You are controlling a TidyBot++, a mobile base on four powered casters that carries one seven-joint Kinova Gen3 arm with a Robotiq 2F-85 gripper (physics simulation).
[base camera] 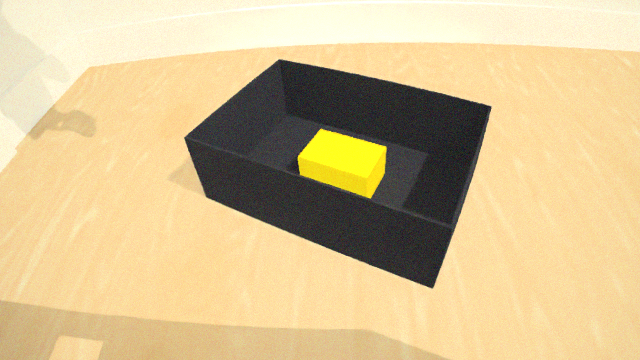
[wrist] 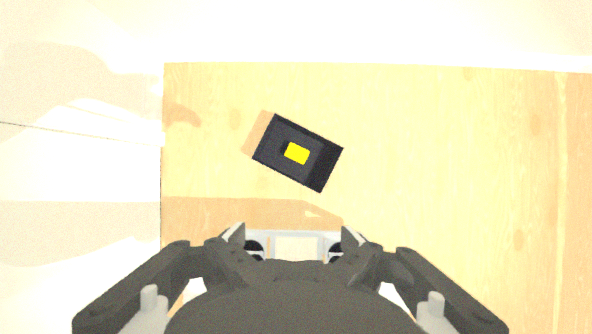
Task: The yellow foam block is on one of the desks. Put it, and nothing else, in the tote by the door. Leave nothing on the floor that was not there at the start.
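Places are measured from the arm's base along level axes (x ahead, y left, z up), in centimetres.
Where they show: gripper, fingertip midpoint: (wrist: 293,234).
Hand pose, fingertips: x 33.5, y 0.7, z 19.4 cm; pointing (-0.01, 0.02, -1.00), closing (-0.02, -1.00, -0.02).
Things, the pixels of their top centre, and the offset from my fingertips. Level surfaces: height alone.
- yellow foam block, middle of its top: (base camera: 342,151) (wrist: 297,153) dx +11.9, dy -0.4, dz -54.3 cm
- black tote, middle of its top: (base camera: 342,118) (wrist: 297,153) dx +11.5, dy -0.5, dz -49.1 cm
- wooden floor, its level: dz -59.1 cm
The yellow foam block (base camera: 342,155) (wrist: 297,153) lies flat inside the black tote (base camera: 320,215) (wrist: 330,167), near the middle of its bottom, apart from the walls. The tote stands upright on the wooden floor. My gripper (wrist: 293,234) is open, with nothing between its fingers. In the wrist view it hangs high, and the tote shows beyond the fingertips, well below. The gripper does not show in the base camera view.
The wooden floor (base camera: 150,260) (wrist: 425,150) surrounds the tote. A pale wall (base camera: 350,22) (wrist: 350,30) runs behind it, and a bright pale surface lies along the left. Part of the robot's base (wrist: 296,245) shows between the fingers. Shadows fall on the floor.
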